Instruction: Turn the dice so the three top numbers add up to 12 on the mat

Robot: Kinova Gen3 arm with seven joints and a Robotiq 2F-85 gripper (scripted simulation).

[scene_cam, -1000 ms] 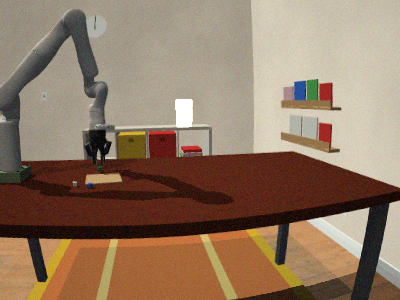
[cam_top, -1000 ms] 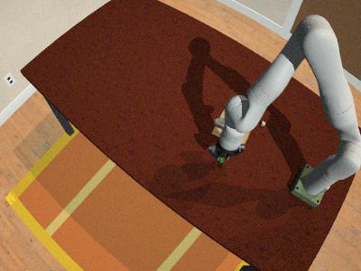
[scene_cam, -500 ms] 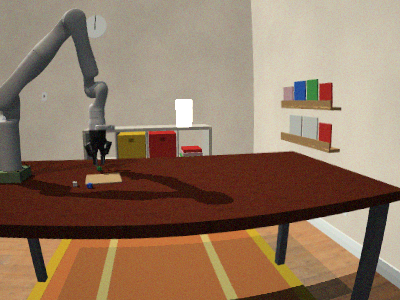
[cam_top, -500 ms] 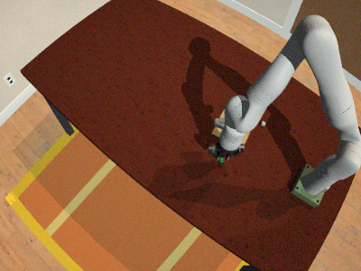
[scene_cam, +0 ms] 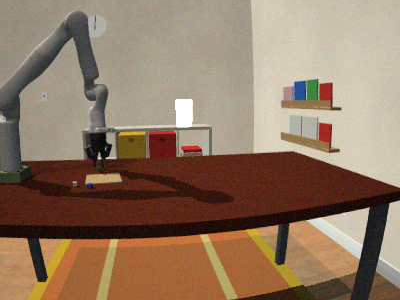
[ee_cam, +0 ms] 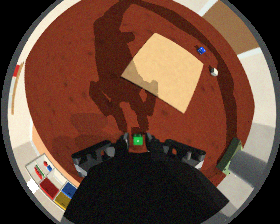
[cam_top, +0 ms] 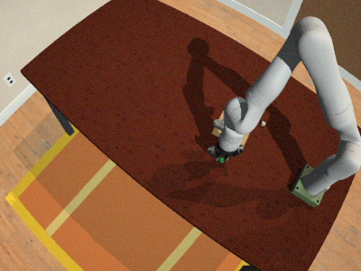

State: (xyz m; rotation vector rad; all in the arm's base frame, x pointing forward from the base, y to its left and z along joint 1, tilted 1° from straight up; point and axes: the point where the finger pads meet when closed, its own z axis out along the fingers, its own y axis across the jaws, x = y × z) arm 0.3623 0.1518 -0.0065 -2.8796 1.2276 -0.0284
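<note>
My gripper is now 20 mm above the green die. From my hand the other things lie so: white die 40 mm behind, 240 mm to the right, 20 mm below; tan mat 50 mm ahead, 140 mm to the right, 30 mm below; blue die 20 mm ahead, 260 mm to the right, 20 mm below.
</note>
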